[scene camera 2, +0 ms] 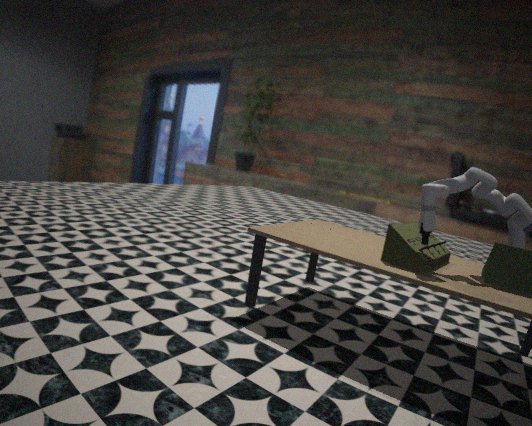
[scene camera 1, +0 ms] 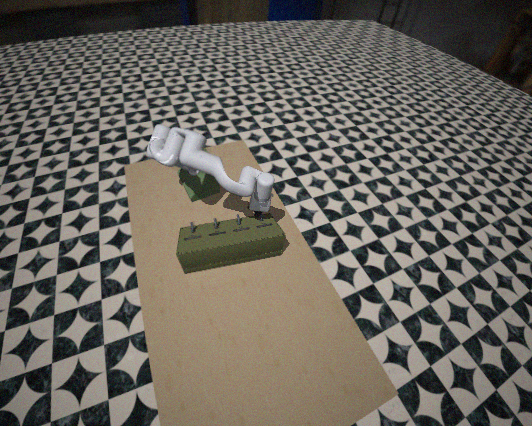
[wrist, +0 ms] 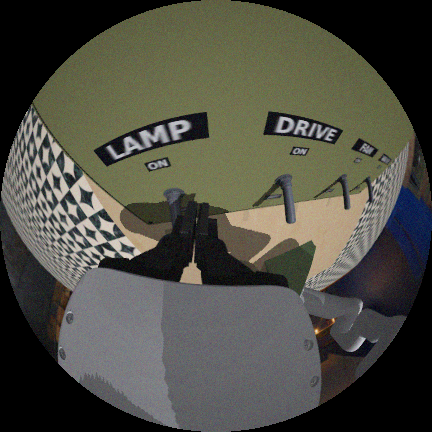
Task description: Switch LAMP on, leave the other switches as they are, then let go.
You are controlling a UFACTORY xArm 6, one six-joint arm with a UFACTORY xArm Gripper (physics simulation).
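Seen in the pictures: gripper, fingertip midpoint: (scene camera 2: 424,244) (scene camera 1: 257,215) (wrist: 197,216); arm's base, origin of the base link: (scene camera 2: 515,260).
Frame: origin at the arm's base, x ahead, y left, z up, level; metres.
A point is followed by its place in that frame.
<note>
The olive switch box (scene camera 1: 231,250) {x 0.635, y -0.105, z 0.006 m} (scene camera 2: 400,250) {x 0.630, y 0.171, z -0.059 m} has a sloped panel with several grey levers. In the wrist view the LAMP label (wrist: 151,138) {x 0.586, y 0.108, z -0.008 m} is at left, with an ON mark (wrist: 157,164) {x 0.567, y 0.119, z -0.020 m} below it. The LAMP lever (wrist: 173,199) {x 0.529, y 0.132, z -0.031 m} shows below that mark, just left of the fingertips, its lower part partly hidden by them. The DRIVE lever (wrist: 288,200) {x 0.477, y 0.027, z -0.022 m} and FAN lever (wrist: 346,192) {x 0.437, y -0.085, z -0.022 m} stand to the right, clear of the fingers. My gripper (scene camera 1: 258,215) {x 0.514, y 0.114, z -0.010 m} (scene camera 2: 425,242) {x 0.514, y 0.114, z -0.010 m} (wrist: 197,216) {x 0.514, y 0.114, z -0.010 m} is shut and empty, low at the LAMP end of the panel. Whether it touches the lever I cannot tell.
The box stands on a tan table top (scene camera 1: 260,340) {x 1.012, y -0.184, z -0.140 m} (scene camera 2: 320,235) {x 1.137, y -0.111, z -0.140 m}. A dark green block (scene camera 1: 201,187) {x 0.141, y -0.036, z -0.047 m} (scene camera 2: 506,270) {x 0.057, y 0.080, z -0.050 m} (wrist: 292,265) {x 0.144, y -0.006, z -0.082 m} stands near the arm's base. A further lever (wrist: 370,189) {x 0.397, y -0.198, z -0.023 m} is at the far right of the row. Patterned floor surrounds the table.
</note>
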